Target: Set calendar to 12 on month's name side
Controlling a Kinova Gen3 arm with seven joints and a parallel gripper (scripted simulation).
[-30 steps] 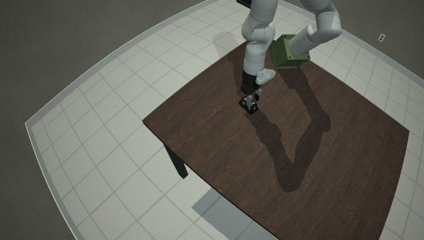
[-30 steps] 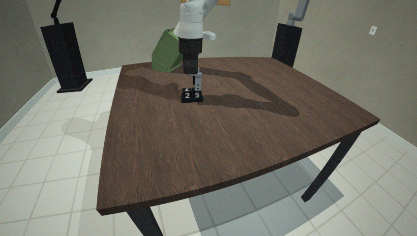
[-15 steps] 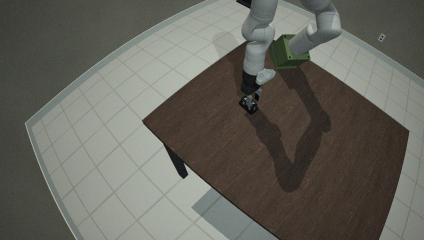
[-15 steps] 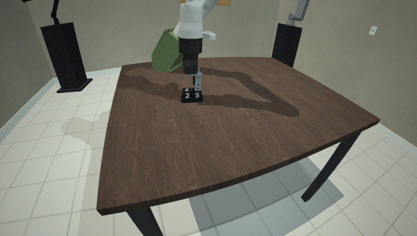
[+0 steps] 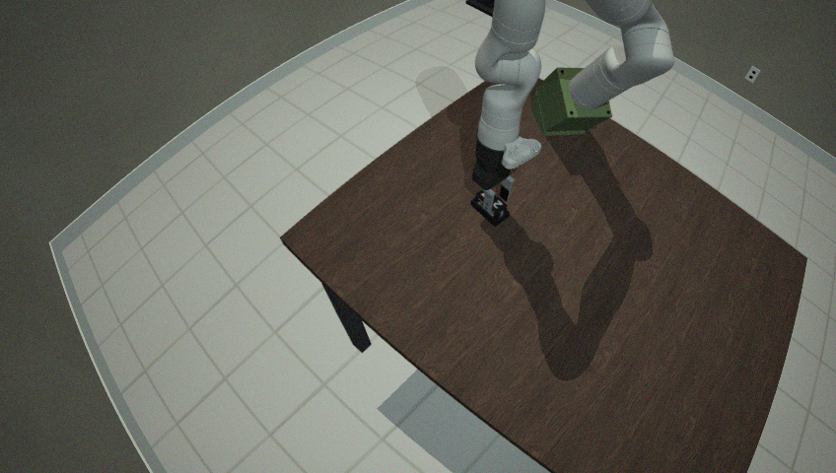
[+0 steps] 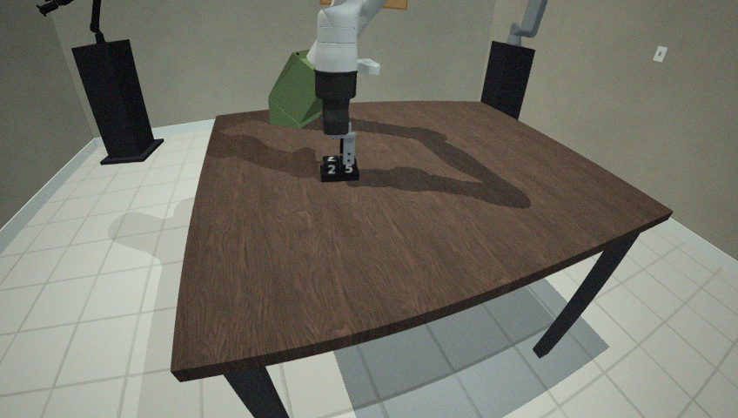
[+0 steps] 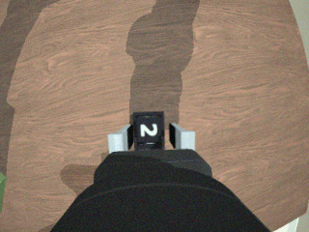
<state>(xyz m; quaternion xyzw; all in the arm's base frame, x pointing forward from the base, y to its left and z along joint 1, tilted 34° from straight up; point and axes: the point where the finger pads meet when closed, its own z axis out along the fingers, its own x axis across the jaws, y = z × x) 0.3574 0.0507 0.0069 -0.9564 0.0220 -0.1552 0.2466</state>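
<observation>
My hand is 5 cm above the black tray and 1 cm to the left of it.
</observation>
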